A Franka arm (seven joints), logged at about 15 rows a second.
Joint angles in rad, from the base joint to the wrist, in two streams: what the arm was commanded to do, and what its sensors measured. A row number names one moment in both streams.
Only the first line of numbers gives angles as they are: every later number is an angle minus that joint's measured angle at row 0.
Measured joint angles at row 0: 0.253 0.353 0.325 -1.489 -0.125 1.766 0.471
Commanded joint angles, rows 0 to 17: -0.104 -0.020 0.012 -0.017 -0.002 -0.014 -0.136; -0.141 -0.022 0.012 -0.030 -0.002 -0.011 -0.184; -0.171 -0.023 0.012 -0.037 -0.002 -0.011 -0.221; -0.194 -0.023 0.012 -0.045 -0.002 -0.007 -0.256; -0.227 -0.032 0.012 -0.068 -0.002 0.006 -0.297; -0.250 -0.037 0.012 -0.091 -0.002 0.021 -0.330; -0.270 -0.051 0.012 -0.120 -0.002 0.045 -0.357; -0.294 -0.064 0.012 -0.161 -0.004 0.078 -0.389; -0.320 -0.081 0.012 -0.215 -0.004 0.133 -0.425; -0.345 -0.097 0.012 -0.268 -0.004 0.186 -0.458; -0.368 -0.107 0.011 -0.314 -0.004 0.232 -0.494; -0.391 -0.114 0.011 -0.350 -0.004 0.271 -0.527; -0.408 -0.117 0.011 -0.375 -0.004 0.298 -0.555; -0.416 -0.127 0.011 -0.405 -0.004 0.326 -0.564; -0.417 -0.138 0.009 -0.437 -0.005 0.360 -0.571; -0.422 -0.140 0.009 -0.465 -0.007 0.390 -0.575; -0.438 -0.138 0.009 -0.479 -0.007 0.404 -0.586; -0.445 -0.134 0.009 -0.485 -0.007 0.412 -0.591
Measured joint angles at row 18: -0.414 -0.091 -0.003 -0.422 0.000 0.372 -0.560
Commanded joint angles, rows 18 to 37: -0.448 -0.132 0.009 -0.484 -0.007 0.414 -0.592; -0.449 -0.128 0.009 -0.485 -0.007 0.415 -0.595; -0.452 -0.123 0.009 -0.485 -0.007 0.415 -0.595; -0.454 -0.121 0.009 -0.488 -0.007 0.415 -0.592; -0.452 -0.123 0.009 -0.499 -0.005 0.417 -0.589; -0.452 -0.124 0.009 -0.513 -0.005 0.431 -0.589; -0.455 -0.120 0.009 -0.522 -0.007 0.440 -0.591; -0.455 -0.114 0.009 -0.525 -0.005 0.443 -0.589; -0.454 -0.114 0.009 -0.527 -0.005 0.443 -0.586; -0.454 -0.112 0.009 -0.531 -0.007 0.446 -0.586; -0.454 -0.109 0.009 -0.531 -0.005 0.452 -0.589; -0.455 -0.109 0.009 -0.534 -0.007 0.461 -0.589; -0.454 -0.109 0.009 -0.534 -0.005 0.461 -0.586; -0.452 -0.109 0.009 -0.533 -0.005 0.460 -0.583; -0.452 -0.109 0.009 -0.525 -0.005 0.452 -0.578; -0.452 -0.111 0.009 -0.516 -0.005 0.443 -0.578; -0.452 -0.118 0.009 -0.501 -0.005 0.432 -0.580; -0.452 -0.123 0.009 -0.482 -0.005 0.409 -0.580; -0.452 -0.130 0.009 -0.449 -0.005 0.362 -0.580; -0.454 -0.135 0.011 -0.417 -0.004 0.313 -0.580
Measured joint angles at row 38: -0.434 -0.110 -0.003 -0.471 0.000 0.400 -0.571
